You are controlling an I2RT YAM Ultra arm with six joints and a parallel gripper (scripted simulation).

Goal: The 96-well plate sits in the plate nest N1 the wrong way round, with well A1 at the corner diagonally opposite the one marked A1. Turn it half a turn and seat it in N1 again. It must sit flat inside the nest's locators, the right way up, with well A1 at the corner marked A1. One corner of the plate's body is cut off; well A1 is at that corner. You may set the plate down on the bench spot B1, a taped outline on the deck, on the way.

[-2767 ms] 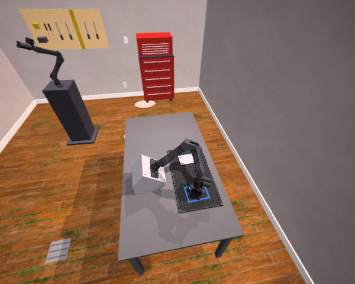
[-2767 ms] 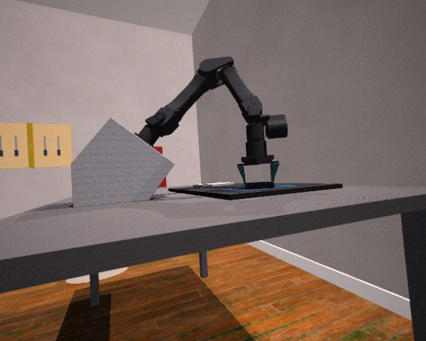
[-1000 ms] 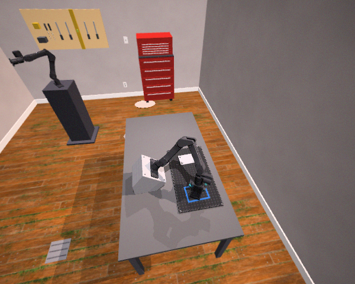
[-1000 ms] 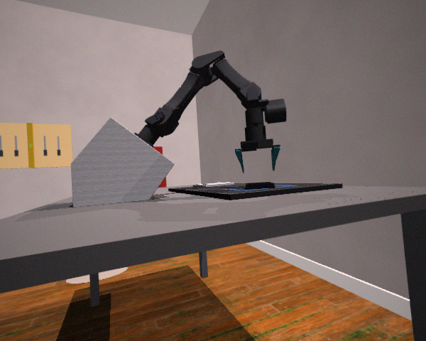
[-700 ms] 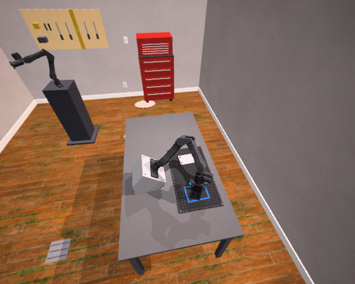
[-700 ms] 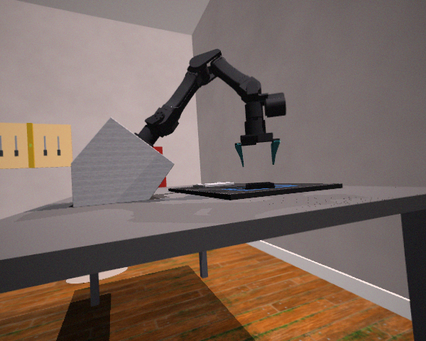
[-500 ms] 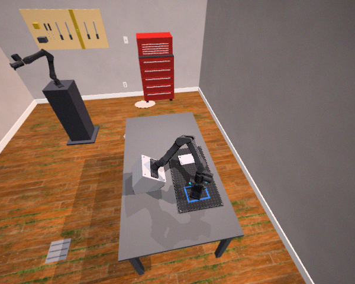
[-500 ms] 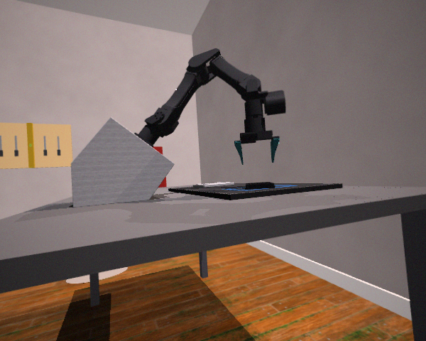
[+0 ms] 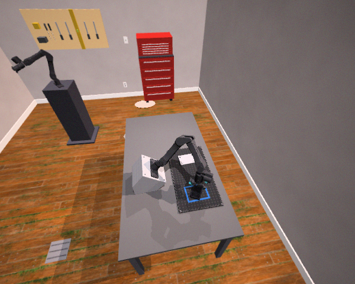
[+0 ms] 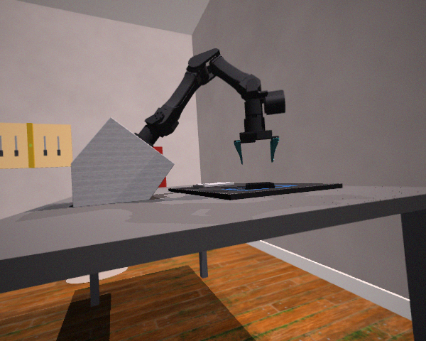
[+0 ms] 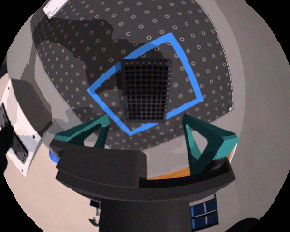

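My gripper is now 8 cm above the dark 96-well plate. Also, from my hand: white plate nest N1: 2 cm behind, 38 cm to the left, 8 cm below.
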